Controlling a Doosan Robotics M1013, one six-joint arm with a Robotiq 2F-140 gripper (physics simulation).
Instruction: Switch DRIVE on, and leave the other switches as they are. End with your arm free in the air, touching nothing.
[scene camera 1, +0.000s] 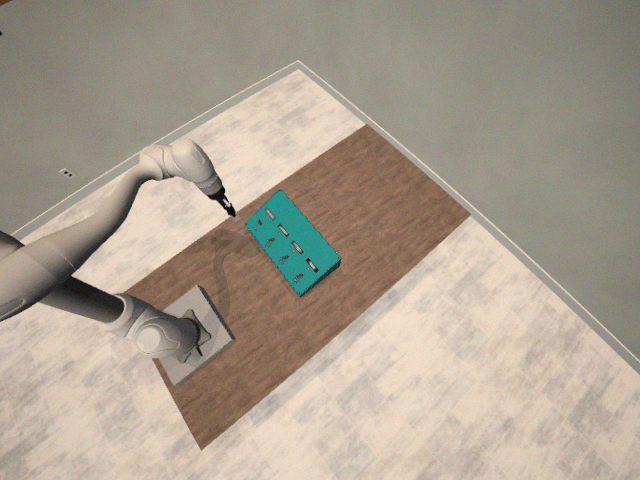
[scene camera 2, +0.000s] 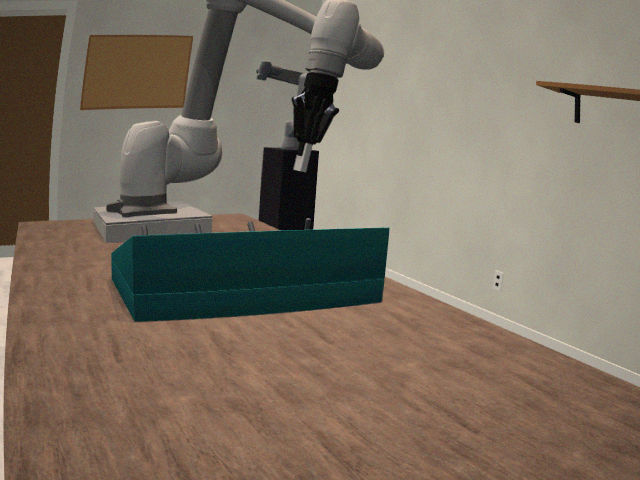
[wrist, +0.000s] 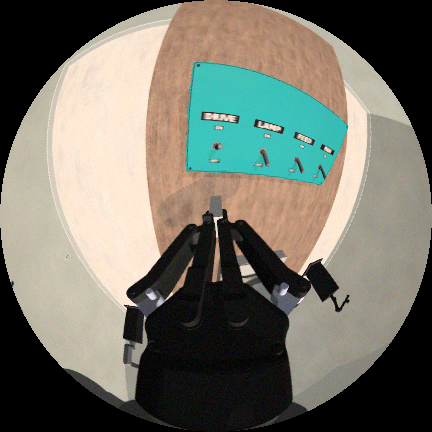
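Pixels of known places: gripper, between the fingertips: (scene camera 1: 236, 219) (scene camera 2: 299, 171) (wrist: 216, 203); arm's base, origin of its link: (scene camera 1: 186, 335) (scene camera 2: 142, 211) (wrist: 251, 281).
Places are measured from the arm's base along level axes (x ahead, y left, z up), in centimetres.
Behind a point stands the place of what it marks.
Note:
A teal switch box (scene camera 1: 303, 226) {x 76.5, y -0.1, z 8.1 cm} (scene camera 2: 258, 263) {x 80.3, y -2.0, z 3.8 cm} (wrist: 235, 90) {x 75.5, y 15.8, z 7.3 cm} stands on the table. In the wrist view, the DRIVE lever (scene camera 1: 259, 222) {x 62.1, y 18.9, z 4.9 cm} (scene camera 2: 308, 223) {x 63.0, y 18.9, z 6.7 cm} (wrist: 217, 146) {x 62.4, y 19.6, z 7.6 cm} is seen nearly end-on, unlike the others, and in scene camera 2 it stands taller, consistent with its ON side. The LAMP lever (scene camera 1: 270, 241) {x 59.9, y 6.9, z 5.4 cm} (scene camera 2: 251, 226) {x 59.7, y 7.2, z 6.0 cm} (wrist: 264, 157) {x 60.1, y 7.7, z 5.2 cm}, the FEED lever (scene camera 1: 284, 258) {x 58.9, y -5.3, z 5.4 cm} (wrist: 299, 165) {x 59.1, y -4.2, z 5.2 cm} and the fourth lever (scene camera 1: 298, 277) {x 57.6, y -17.2, z 5.8 cm} (wrist: 322, 171) {x 58.4, y -16.3, z 5.0 cm} lean down, away from their ON marks. My gripper (scene camera 1: 235, 217) {x 54.1, y 21.4, z 16.9 cm} (scene camera 2: 302, 164) {x 54.1, y 21.4, z 16.9 cm} (wrist: 216, 203) {x 54.1, y 21.4, z 16.9 cm} is shut and empty, in the air off the box's lower edge at the DRIVE end, touching nothing.
The wooden table (scene camera 1: 392, 180) {x 138.7, y -9.8, z -5.6 cm} (scene camera 2: 310, 387) {x 109.5, y -9.6, z -5.7 cm} (wrist: 170, 100) {x 77.5, y 30.7, z -5.7 cm} carries the box and my arm's grey base plate (scene camera 1: 219, 330) {x 13.3, y -9.0, z 0.1 cm} (scene camera 2: 180, 225) {x 17.1, y 6.9, z -1.6 cm}. A black pedestal (scene camera 2: 279, 191) with another arm shows behind. A wall shelf (scene camera 2: 594, 90) is at the right in scene camera 2.

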